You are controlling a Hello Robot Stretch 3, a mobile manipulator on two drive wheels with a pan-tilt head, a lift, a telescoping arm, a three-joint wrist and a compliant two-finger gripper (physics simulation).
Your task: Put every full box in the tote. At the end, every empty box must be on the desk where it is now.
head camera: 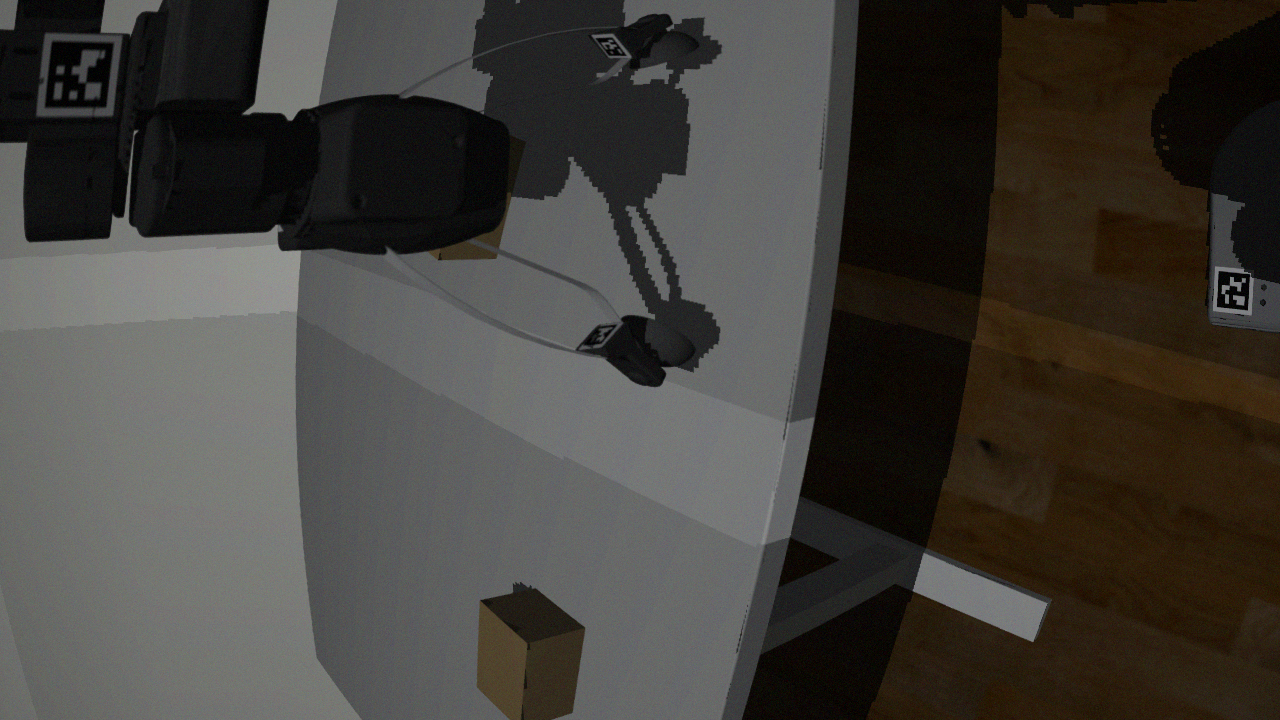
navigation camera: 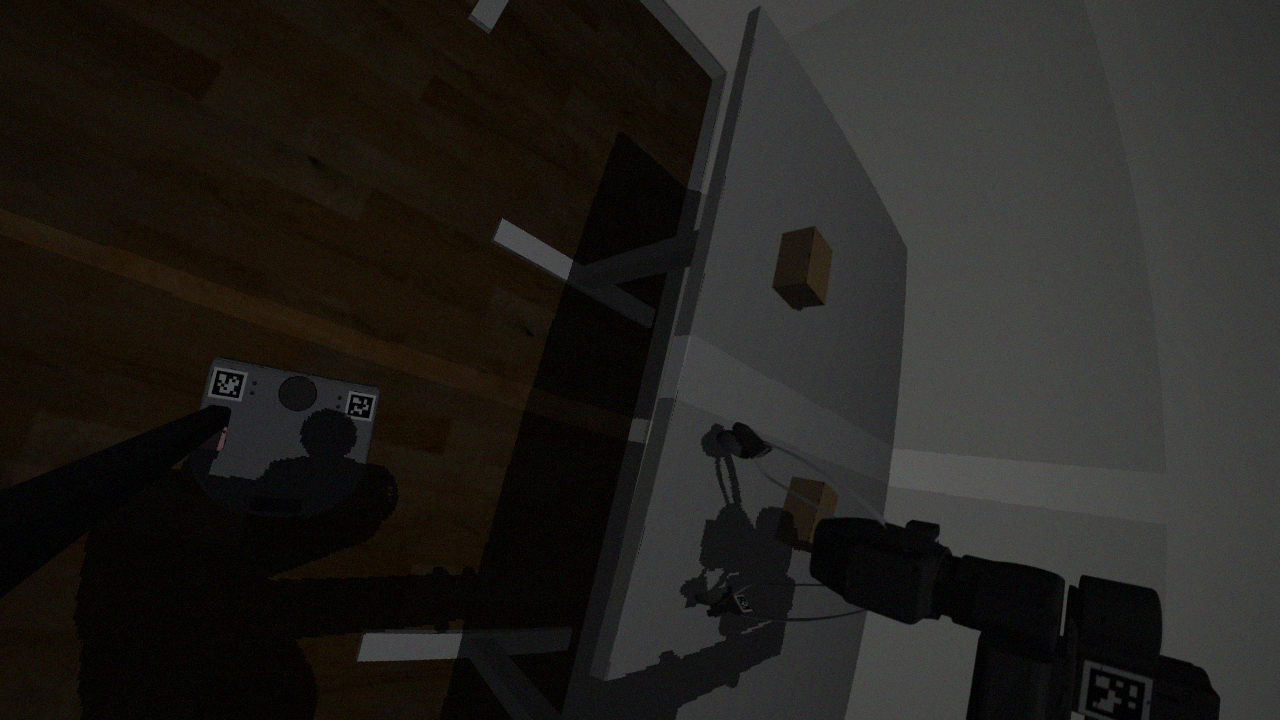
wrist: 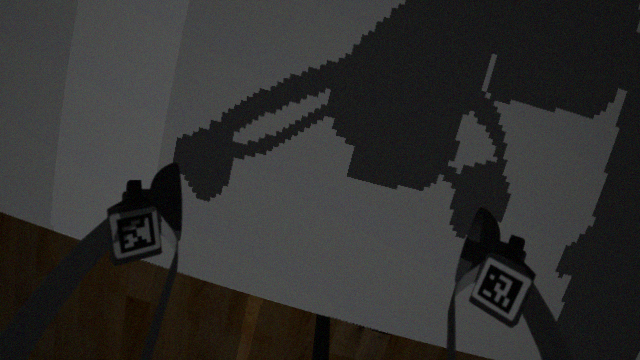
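One closed brown box (head camera: 529, 658) (navigation camera: 802, 268) stands on the grey desk (head camera: 402, 501) (navigation camera: 778, 161) (wrist: 280, 260), well to one side of the gripper. A second brown box (head camera: 465, 253) (navigation camera: 812, 490) is on the desk beneath the gripper body, which partly hides it. Whether either box is full or empty cannot be told. My gripper (head camera: 669, 195) (navigation camera: 718, 517) (wrist: 323, 212) is open with its fingers wide apart and nothing between them. It is above the desk top, with its fingertips on the front-edge side of the second box. The tote does not show in these views.
The robot's base (head camera: 1228, 255) (navigation camera: 268, 438) stands on the wooden floor (head camera: 1029, 429) (navigation camera: 358, 295) in front of the desk. White desk legs (head camera: 980, 595) (navigation camera: 532, 248) reach out over the floor. A pale wall (head camera: 161, 501) (navigation camera: 1029, 313) rises behind the desk. The arm's shadow falls on the desk.
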